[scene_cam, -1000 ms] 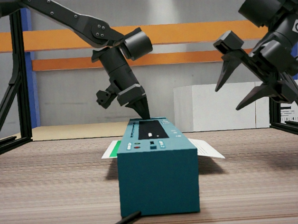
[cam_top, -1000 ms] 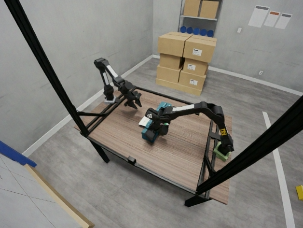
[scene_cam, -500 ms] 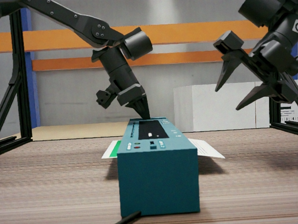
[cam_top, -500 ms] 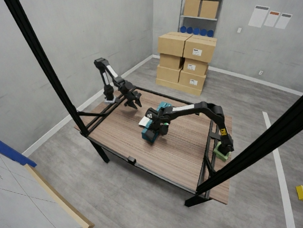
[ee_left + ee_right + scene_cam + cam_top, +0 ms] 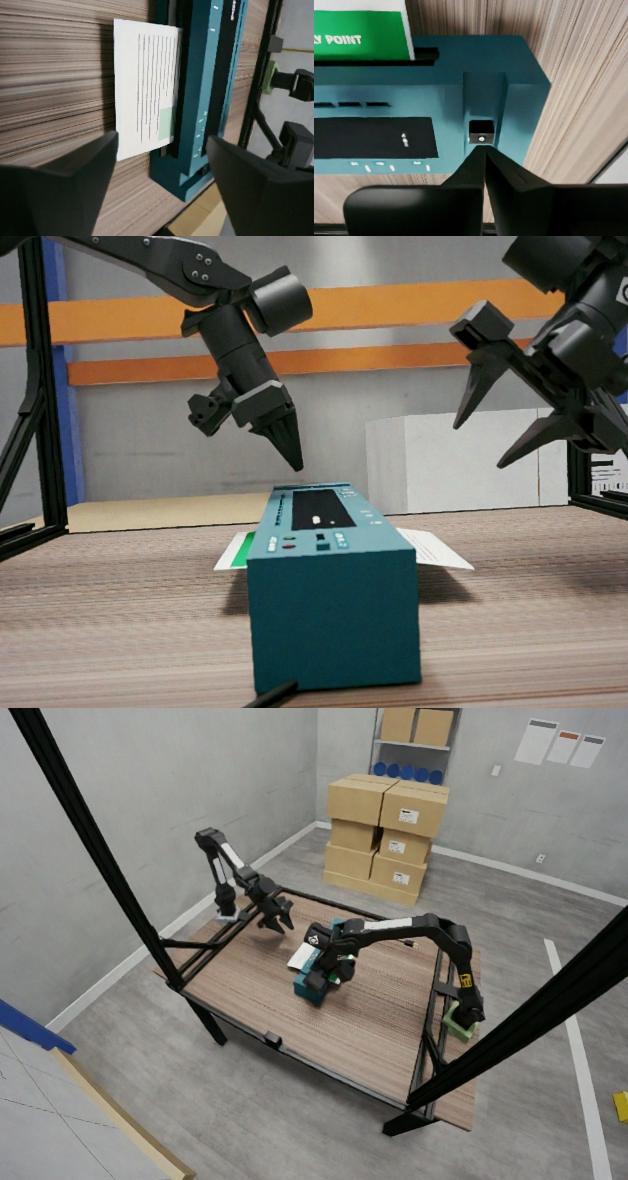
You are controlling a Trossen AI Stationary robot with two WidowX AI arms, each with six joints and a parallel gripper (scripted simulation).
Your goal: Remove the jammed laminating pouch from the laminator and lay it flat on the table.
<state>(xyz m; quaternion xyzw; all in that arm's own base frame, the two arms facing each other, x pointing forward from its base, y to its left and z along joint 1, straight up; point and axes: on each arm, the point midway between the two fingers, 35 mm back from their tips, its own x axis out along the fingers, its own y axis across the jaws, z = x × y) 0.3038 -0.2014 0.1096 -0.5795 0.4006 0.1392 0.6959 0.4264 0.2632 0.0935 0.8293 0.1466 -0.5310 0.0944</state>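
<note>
My right hand is 30 mm to the right of the dark key and 60 mm above it. The rest, counted from my right hand: green-edged end (130 mm ahead, 20 mm to the right, 90 mm below); plug (430 mm ahead, 230 mm to the right, 130 mm below).
</note>
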